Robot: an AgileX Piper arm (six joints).
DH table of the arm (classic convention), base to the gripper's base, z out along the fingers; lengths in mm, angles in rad. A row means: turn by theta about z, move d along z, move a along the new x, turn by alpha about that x. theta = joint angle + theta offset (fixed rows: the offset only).
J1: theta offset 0  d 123  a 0  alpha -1.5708
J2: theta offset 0.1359  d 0  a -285.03  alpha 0
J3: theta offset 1.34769  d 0  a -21.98  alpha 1.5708
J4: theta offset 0  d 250.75  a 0  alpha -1.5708
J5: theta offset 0  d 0  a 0  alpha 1.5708
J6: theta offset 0  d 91  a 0  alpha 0
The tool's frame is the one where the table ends.
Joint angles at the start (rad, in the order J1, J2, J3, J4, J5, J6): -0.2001, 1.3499, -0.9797, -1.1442, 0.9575, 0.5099
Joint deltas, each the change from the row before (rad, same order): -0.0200, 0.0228, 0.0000, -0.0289, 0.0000, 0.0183; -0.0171, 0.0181, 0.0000, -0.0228, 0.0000, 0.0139; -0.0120, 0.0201, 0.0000, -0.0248, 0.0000, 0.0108; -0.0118, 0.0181, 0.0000, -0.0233, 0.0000, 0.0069; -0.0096, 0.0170, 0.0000, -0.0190, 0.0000, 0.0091; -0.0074, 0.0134, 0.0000, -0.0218, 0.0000, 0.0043; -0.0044, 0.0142, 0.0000, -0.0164, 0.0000, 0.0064; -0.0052, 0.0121, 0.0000, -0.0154, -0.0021, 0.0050; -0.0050, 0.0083, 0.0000, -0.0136, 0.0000, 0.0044
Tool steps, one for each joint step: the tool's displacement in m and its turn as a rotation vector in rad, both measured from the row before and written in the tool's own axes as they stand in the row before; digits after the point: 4 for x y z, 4 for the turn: 0.0004, 0.0000, 0.0083, 0.0230, 0.0176, -0.0058; 0.0005, -0.0001, 0.0068, 0.0182, 0.0146, -0.0049; -0.0003, 0.0013, 0.0064, 0.0165, 0.0107, -0.0133; -0.0001, 0.0011, 0.0059, 0.0155, 0.0097, -0.0151; -0.0002, 0.0015, 0.0053, 0.0116, 0.0090, -0.0108; -0.0004, 0.0009, 0.0041, 0.0135, 0.0038, -0.0155; -0.0007, 0.0020, 0.0037, 0.0083, 0.0039, -0.0123; -0.0006, 0.0015, 0.0034, 0.0072, 0.0020, -0.0112; -0.0002, 0.0006, 0.0026, 0.0081, 0.0024, -0.0079
